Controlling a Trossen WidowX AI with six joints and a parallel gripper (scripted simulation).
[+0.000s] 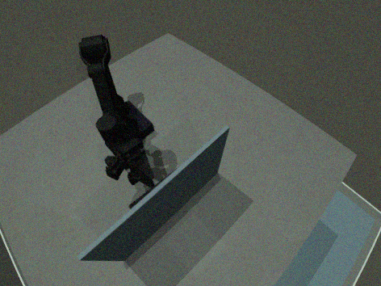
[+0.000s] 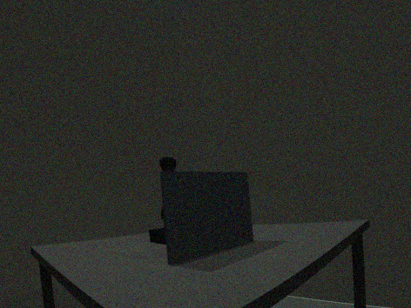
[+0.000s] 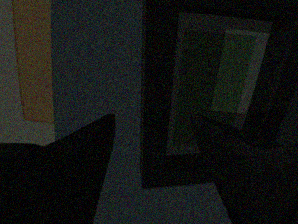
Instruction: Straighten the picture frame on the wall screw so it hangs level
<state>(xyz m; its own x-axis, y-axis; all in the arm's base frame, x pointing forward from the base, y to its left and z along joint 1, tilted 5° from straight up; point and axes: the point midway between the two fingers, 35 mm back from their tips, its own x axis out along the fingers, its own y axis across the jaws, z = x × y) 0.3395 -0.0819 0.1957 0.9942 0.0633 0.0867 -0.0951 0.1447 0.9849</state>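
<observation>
My gripper tip is 40 mm short of the picture frame, 10 mm to the left of it and 50 mm above it. Round my gripper tip: blue-grey wall panel: 40 mm ahead, 70 mm below.
</observation>
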